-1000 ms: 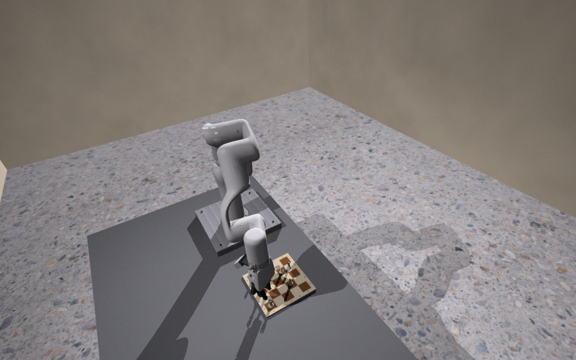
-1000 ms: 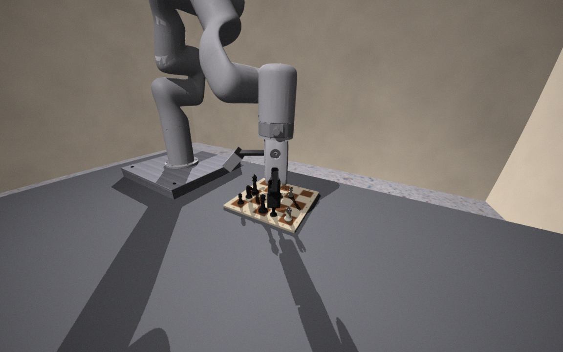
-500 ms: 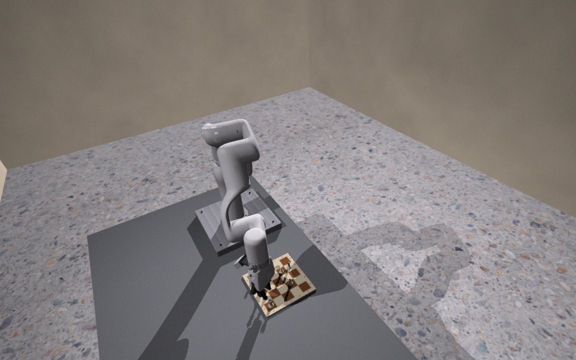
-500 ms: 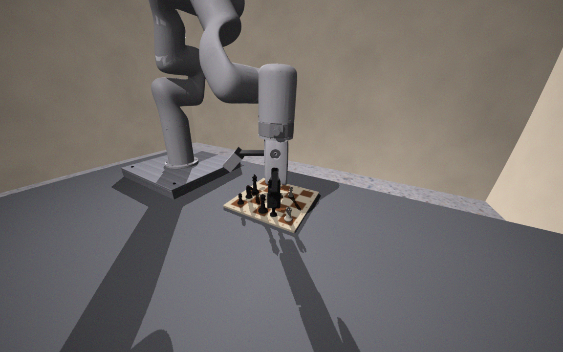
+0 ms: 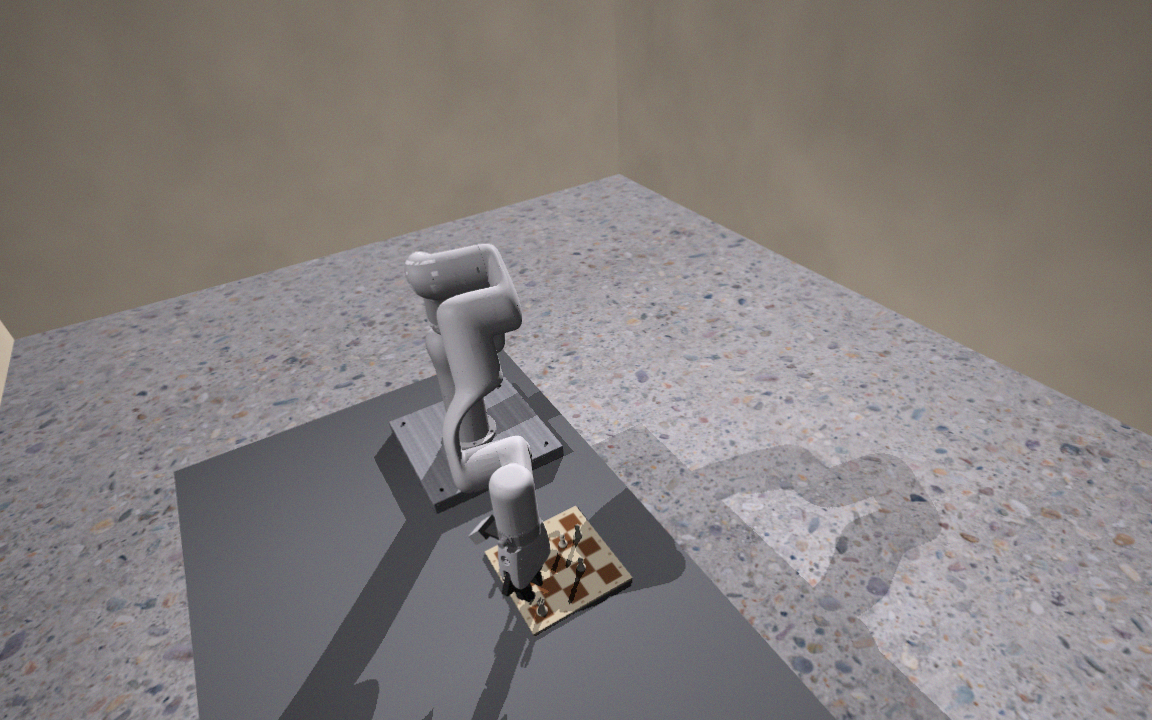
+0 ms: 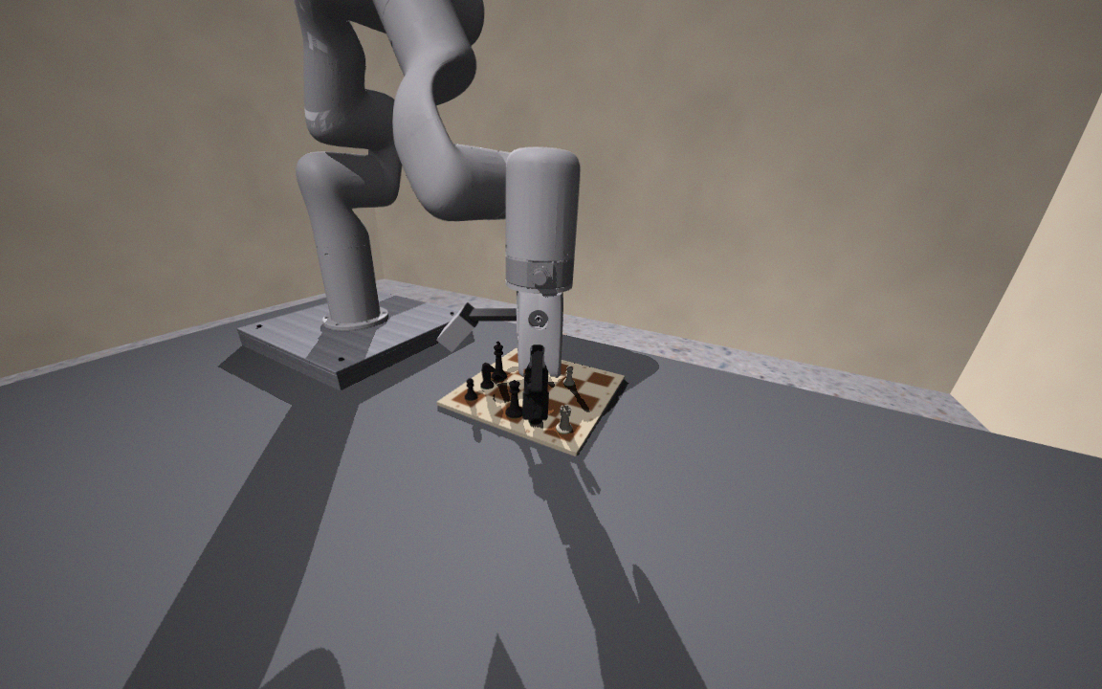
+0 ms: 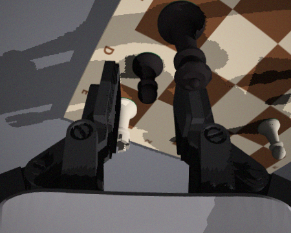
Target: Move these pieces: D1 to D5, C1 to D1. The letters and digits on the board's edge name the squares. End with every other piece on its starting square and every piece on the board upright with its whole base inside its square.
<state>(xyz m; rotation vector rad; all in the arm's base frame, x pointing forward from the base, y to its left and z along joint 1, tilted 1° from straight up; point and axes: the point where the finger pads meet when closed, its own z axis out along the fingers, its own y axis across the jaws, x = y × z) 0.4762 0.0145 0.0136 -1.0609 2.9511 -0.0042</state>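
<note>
Right now the white piece is 4 cm ahead of my hand, 2 cm below it and 1 cm to the left of it. Round my hand: chessboard: 7 cm to the left, 5 cm behind, 4 cm below.
</note>
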